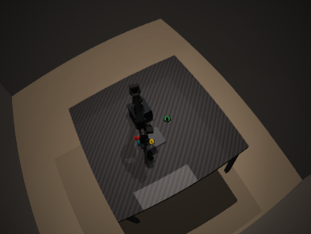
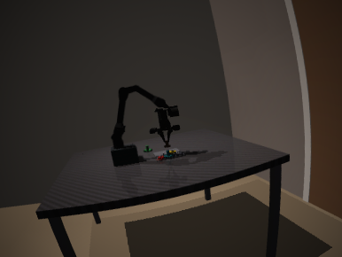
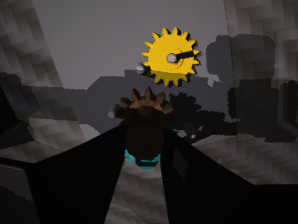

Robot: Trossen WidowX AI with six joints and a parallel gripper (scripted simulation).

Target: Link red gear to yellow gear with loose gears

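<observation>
Right now the yellow gear is 30 mm ahead of my gripper tip, 30 mm to the left of it and 70 mm below it. Also, from my gripper tip: brown gear 10 mm below; then teal gear 20 mm behind, 50 mm to the right, 60 mm below; then red gear 70 mm behind, 50 mm to the right, 70 mm below.
</observation>
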